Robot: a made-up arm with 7 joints. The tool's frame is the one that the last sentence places. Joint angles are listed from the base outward.
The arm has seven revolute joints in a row. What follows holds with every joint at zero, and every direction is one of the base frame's.
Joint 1 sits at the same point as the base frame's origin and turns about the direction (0, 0.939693, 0.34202), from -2.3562 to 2.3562 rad.
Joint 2 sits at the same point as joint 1 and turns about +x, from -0.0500 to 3.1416 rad.
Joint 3 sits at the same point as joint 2 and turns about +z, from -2.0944 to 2.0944 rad.
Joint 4 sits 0.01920 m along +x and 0.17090 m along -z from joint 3 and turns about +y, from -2.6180 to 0.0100 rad.
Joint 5 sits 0.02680 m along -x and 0.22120 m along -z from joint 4 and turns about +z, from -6.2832 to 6.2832 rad.
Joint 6 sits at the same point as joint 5 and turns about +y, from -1.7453 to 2.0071 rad.
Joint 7 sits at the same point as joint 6 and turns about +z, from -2.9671 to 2.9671 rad.
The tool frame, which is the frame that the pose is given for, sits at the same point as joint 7; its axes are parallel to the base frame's.
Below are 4 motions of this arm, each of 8 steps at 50 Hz.
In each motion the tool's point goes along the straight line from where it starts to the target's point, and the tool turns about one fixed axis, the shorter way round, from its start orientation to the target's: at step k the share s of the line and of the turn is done. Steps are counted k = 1, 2, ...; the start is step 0. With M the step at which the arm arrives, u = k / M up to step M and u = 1 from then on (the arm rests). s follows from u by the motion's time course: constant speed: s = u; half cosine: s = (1 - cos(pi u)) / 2; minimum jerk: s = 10 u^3 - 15 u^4 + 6 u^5.
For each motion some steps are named. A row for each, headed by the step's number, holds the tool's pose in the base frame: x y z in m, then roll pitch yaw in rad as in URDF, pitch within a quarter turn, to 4 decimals.
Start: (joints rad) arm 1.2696 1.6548 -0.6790 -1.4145 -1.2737 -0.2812 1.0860
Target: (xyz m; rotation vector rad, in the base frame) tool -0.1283 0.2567 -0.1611 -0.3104 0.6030 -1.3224
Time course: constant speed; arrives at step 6
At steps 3, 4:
3: -0.1338 0.2553 -0.1586 -0.6016 0.2331 -1.4628
4: -0.1319 0.2558 -0.1594 -0.5968 0.2342 -1.4560

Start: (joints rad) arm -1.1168 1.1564 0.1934 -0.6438 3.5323 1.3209 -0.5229
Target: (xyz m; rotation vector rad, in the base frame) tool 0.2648 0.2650 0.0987 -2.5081 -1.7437 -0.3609
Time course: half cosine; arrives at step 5
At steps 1, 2, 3, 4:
1: 0.2659 0.2596 0.1069 3.0255 -0.2819 1.2029
2: 0.2656 0.2611 0.1047 3.0349 -0.2676 1.2087
3: 0.2652 0.2629 0.1018 3.0467 -0.2500 1.2161
4: 0.2649 0.2644 0.0996 3.0563 -0.2358 1.2221

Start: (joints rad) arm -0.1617 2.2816 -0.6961 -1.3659 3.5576 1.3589 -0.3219
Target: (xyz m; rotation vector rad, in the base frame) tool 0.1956 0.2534 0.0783 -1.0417 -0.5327 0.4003
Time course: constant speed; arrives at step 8
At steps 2, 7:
2: 0.1861 0.2658 0.0747 -1.1400 -0.1714 0.6186
7: 0.1940 0.2555 0.0777 -1.1481 -0.2166 0.6024

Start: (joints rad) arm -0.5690 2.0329 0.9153 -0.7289 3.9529 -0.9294 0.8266
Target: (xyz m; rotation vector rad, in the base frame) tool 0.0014 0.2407 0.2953 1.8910 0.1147 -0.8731
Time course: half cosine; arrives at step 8
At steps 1, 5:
1: -0.0081 0.2561 0.2844 1.9172 0.4687 -0.4244
5: -0.0016 0.2457 0.2918 1.8833 0.5994 -0.3910

